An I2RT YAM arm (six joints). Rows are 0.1 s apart.
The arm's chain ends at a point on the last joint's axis. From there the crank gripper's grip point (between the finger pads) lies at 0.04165 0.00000 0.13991 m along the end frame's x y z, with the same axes.
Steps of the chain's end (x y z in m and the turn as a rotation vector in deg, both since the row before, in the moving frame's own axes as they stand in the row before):
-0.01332, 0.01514, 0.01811, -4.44, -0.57, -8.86
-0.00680, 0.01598, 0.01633, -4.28, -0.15, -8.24
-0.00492, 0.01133, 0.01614, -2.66, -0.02, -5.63
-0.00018, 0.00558, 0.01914, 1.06, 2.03, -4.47
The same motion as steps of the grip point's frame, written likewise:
-0.01437, 0.01964, 0.01835, -4.44, -0.57, -8.86
-0.00684, 0.02045, 0.01627, -4.28, -0.15, -8.24
-0.00485, 0.01373, 0.01610, -2.66, -0.02, -5.63
0.00452, -0.00043, 0.01752, 1.06, 2.03, -4.47

